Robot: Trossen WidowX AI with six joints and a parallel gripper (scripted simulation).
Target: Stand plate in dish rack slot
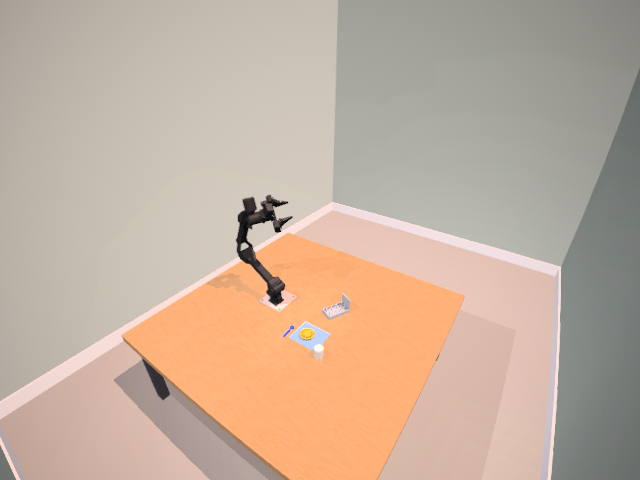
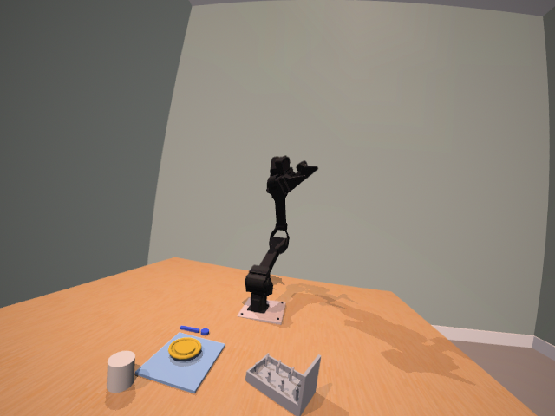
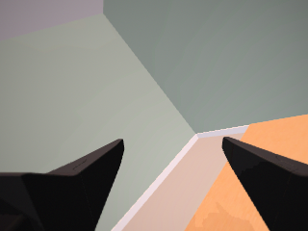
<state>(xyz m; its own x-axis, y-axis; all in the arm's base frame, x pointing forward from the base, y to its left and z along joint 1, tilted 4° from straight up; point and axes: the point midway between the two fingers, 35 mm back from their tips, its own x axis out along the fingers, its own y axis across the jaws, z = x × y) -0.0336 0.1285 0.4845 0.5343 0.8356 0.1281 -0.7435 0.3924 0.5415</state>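
My gripper tip is now 30 cm short of the yellow plate, 20 cm to the left of it and 49 cm above it. From my gripper tip the other things lie so: grey dish rack 29 cm ahead, 2 cm to the left, 48 cm below; then light blue mat 31 cm ahead, 19 cm to the right, 50 cm below; then blue spoon 21 cm ahead, 23 cm to the right, 50 cm below.
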